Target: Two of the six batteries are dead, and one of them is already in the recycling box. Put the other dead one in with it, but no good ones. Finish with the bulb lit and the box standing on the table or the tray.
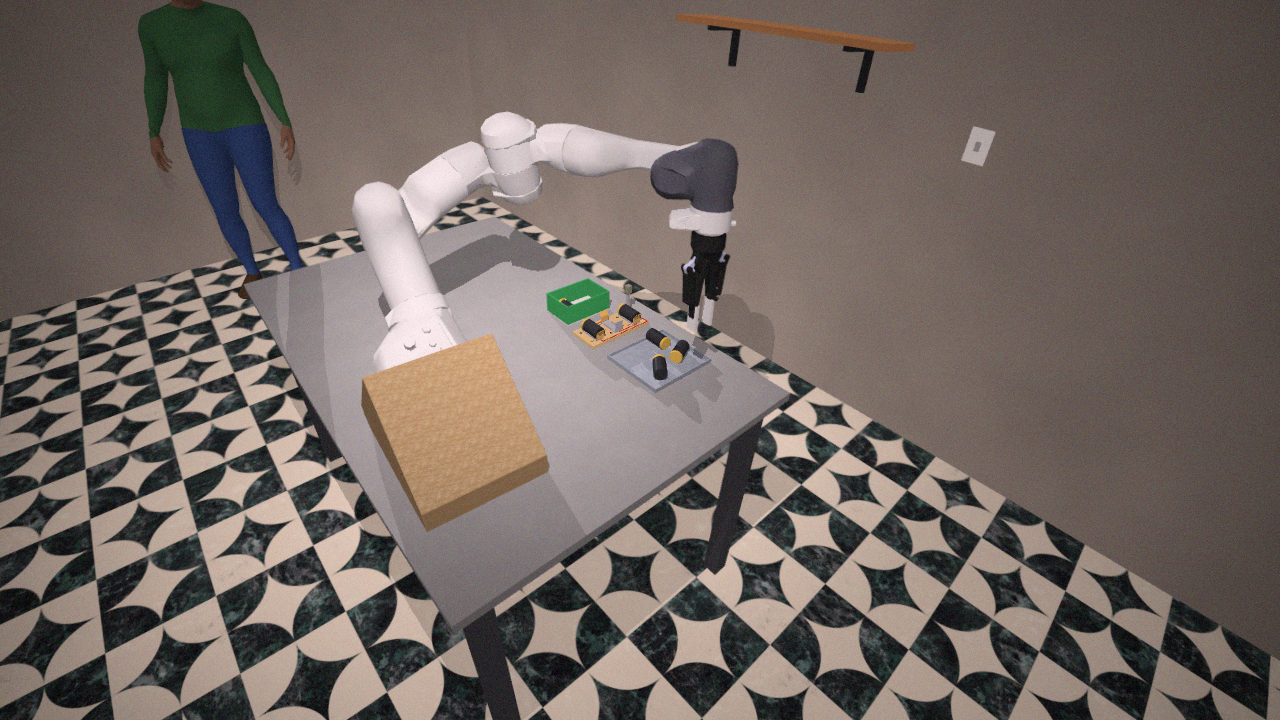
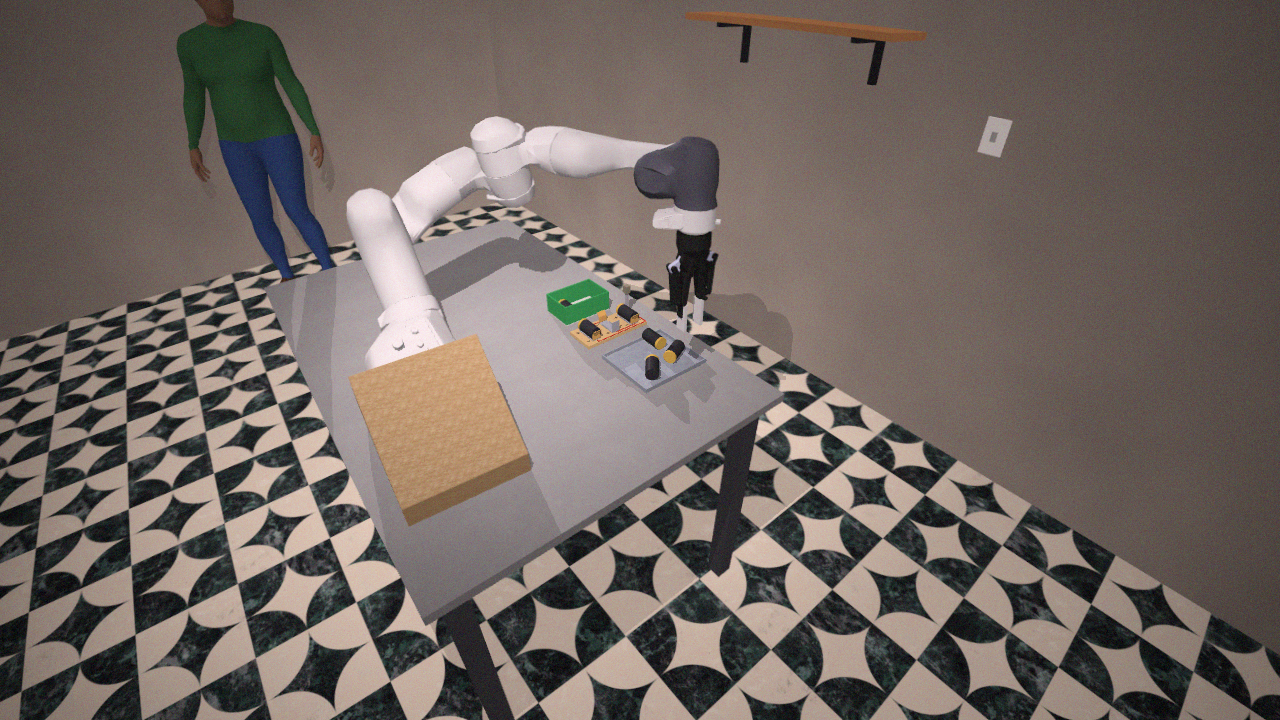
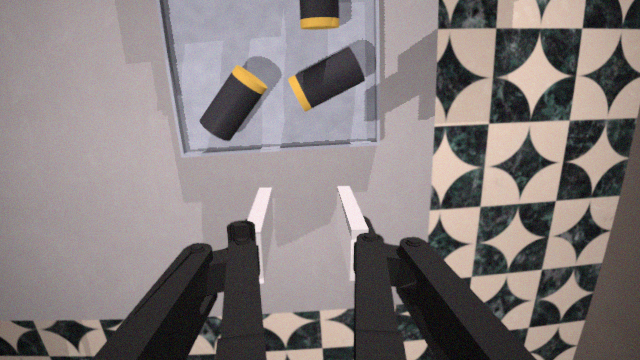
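The green recycling box (image 1: pixel 588 312) (image 2: pixel 588 312) stands on the table with a dark battery (image 1: pixel 565 302) (image 2: pixel 564 302) inside. Two batteries (image 1: pixel 593 329) (image 1: pixel 630 313) sit on the orange circuit board (image 1: pixel 580 337). A small rounded grey thing, perhaps the bulb (image 1: pixel 628 288), is at the board's far side; no glow is discernible. Three black batteries with yellow ends (image 3: pixel 320 10) (image 3: pixel 327 79) (image 3: pixel 232 104) lie in the grey tray (image 3: pixel 280 146) (image 1: pixel 633 377). My gripper (image 1: pixel 699 322) (image 2: pixel 690 318) (image 3: pixel 304 206) is partly open and empty, above the table beside the tray, pointing down.
A large wooden block (image 1: pixel 456 429) (image 2: pixel 440 425) stands on the table (image 1: pixel 590 483) near the arm's base. The table edge and tiled floor (image 3: pixel 530 165) lie close to the gripper's side. A person (image 1: pixel 210 89) stands beyond the table. A shelf (image 1: pixel 796 33) hangs on the wall.
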